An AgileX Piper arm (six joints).
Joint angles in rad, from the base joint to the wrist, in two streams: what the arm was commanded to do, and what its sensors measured. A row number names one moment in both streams.
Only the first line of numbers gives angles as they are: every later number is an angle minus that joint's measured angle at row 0.
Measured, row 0: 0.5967, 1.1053, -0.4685, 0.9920, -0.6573, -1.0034
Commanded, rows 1 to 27: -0.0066, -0.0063, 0.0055, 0.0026, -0.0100, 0.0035; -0.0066, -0.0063, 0.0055, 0.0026, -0.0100, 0.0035; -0.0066, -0.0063, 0.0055, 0.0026, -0.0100, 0.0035; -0.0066, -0.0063, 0.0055, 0.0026, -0.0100, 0.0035; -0.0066, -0.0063, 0.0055, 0.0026, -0.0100, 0.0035; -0.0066, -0.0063, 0.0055, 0.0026, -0.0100, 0.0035; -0.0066, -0.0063, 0.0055, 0.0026, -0.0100, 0.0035; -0.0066, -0.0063, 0.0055, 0.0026, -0.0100, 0.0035; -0.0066, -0.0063, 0.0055, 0.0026, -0.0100, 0.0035; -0.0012, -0.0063, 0.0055, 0.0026, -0.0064, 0.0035; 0.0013, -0.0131, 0.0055, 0.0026, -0.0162, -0.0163; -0.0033, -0.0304, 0.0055, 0.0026, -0.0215, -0.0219; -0.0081, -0.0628, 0.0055, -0.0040, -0.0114, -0.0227; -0.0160, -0.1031, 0.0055, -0.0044, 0.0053, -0.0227; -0.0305, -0.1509, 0.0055, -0.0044, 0.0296, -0.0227; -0.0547, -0.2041, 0.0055, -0.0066, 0.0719, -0.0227; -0.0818, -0.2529, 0.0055, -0.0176, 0.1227, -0.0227; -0.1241, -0.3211, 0.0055, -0.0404, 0.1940, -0.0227; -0.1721, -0.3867, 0.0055, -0.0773, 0.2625, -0.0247; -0.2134, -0.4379, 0.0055, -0.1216, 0.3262, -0.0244; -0.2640, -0.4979, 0.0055, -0.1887, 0.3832, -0.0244; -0.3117, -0.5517, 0.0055, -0.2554, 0.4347, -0.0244; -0.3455, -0.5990, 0.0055, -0.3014, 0.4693, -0.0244; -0.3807, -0.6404, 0.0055, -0.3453, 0.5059, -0.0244; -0.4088, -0.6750, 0.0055, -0.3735, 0.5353, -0.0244; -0.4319, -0.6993, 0.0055, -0.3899, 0.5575, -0.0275; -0.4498, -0.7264, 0.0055, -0.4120, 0.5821, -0.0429
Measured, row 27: -0.3614, -0.6218, 0.0000, -0.2767, 0.4363, -0.0174
